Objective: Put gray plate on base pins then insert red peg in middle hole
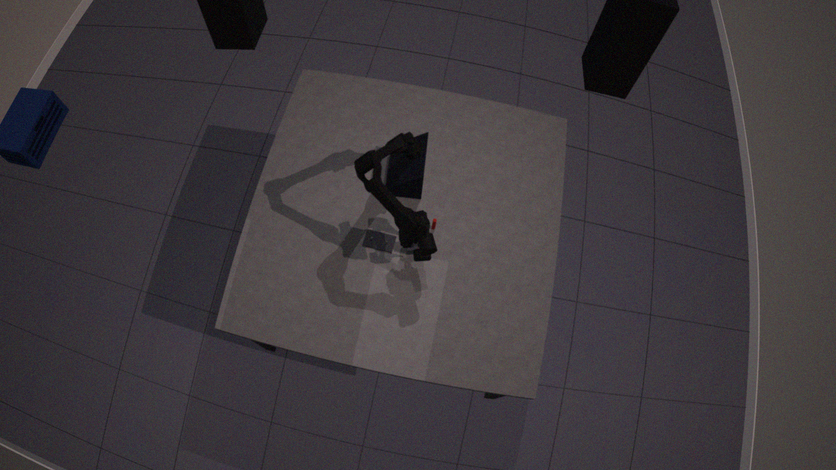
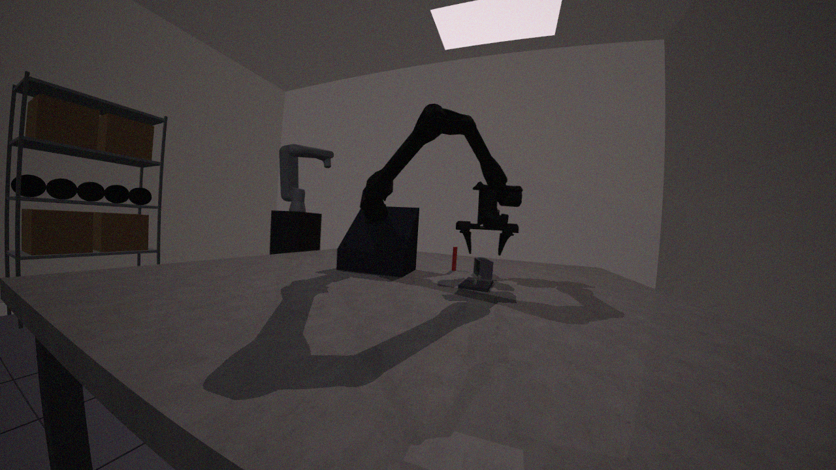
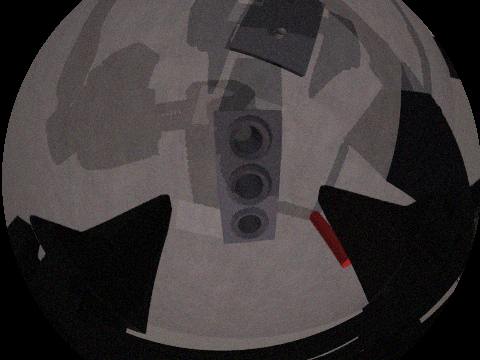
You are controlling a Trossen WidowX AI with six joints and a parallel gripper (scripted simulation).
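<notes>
The gray plate lies 30 mm below my gripper tip. Round my gripper tip: dark base 10 mm behind, 160 mm to the right, 60 mm below; red peg 100 mm behind, 50 mm to the left, 30 mm below.
</notes>
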